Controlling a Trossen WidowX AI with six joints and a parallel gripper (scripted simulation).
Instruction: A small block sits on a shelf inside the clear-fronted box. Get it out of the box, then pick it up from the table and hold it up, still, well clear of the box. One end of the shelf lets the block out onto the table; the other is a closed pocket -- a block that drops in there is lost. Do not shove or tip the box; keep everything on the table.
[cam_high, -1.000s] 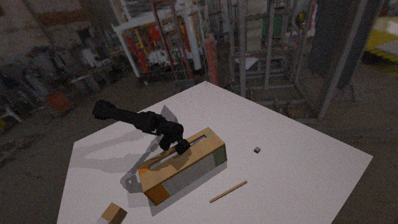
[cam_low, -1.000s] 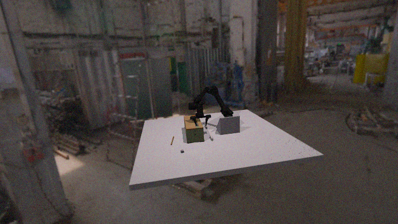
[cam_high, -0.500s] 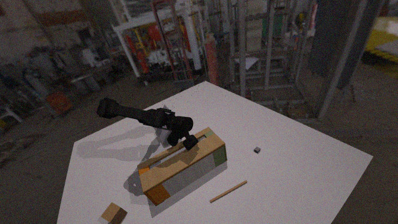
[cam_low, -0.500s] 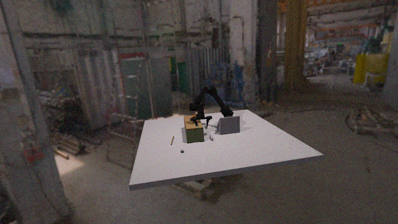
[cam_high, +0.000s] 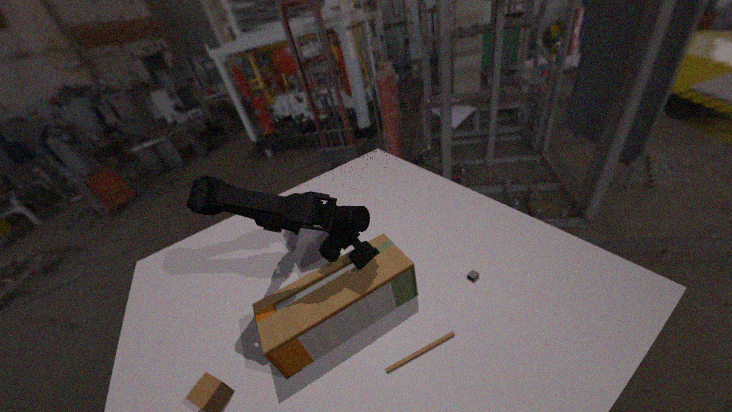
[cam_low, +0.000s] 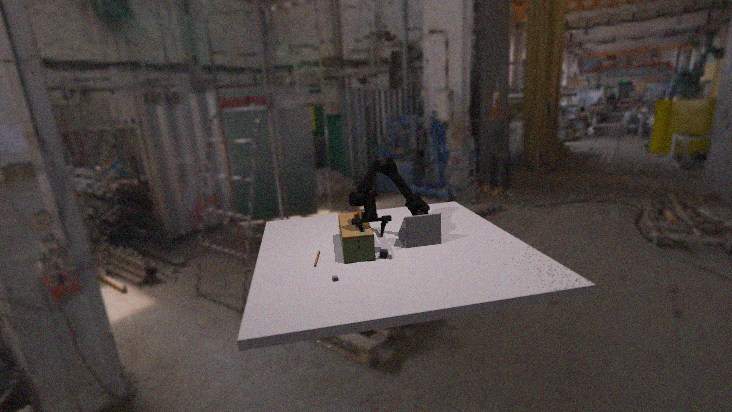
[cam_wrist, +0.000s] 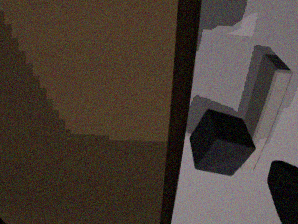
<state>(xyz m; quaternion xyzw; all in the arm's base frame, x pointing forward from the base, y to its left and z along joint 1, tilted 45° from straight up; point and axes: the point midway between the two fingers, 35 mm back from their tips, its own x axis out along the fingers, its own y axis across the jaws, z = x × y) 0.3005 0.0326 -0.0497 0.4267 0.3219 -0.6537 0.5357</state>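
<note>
My gripper tip is now 2 cm past the dark block, 5 cm to the right of it and 6 cm above it. Also, from my gripper tip: small tan box: 1 cm ahead, 49 cm to the right, 6 cm below; thin wooden stick: 26 cm ahead, 7 cm to the right, 8 cm below.
</note>
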